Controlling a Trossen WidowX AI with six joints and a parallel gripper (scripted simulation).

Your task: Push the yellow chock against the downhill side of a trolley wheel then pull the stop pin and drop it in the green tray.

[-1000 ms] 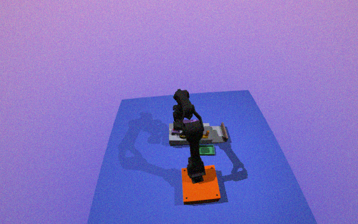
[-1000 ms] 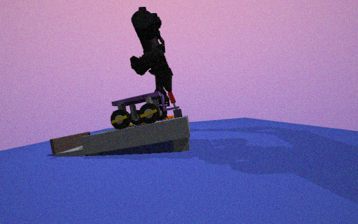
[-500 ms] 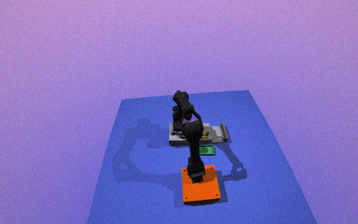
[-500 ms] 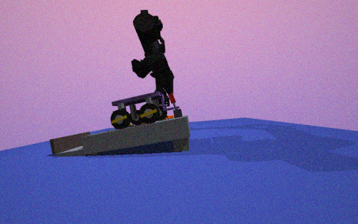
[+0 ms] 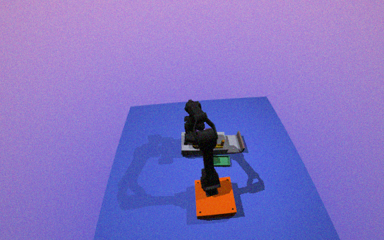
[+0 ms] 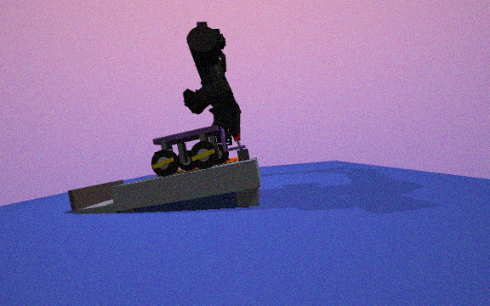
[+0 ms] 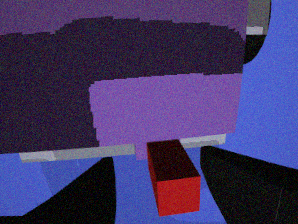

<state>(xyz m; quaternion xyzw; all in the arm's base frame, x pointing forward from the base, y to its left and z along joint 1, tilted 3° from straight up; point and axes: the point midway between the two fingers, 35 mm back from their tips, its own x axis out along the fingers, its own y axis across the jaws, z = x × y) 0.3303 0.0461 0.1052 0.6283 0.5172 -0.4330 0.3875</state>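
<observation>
The red-headed stop pin is 1 cm below my gripper tip. Also, from my gripper tip: trolley (10 cm to the right, 3 cm below); grey ramp (11 cm to the right, 9 cm below); yellow chock (7 cm behind, 19 cm to the right, 6 cm below).
</observation>
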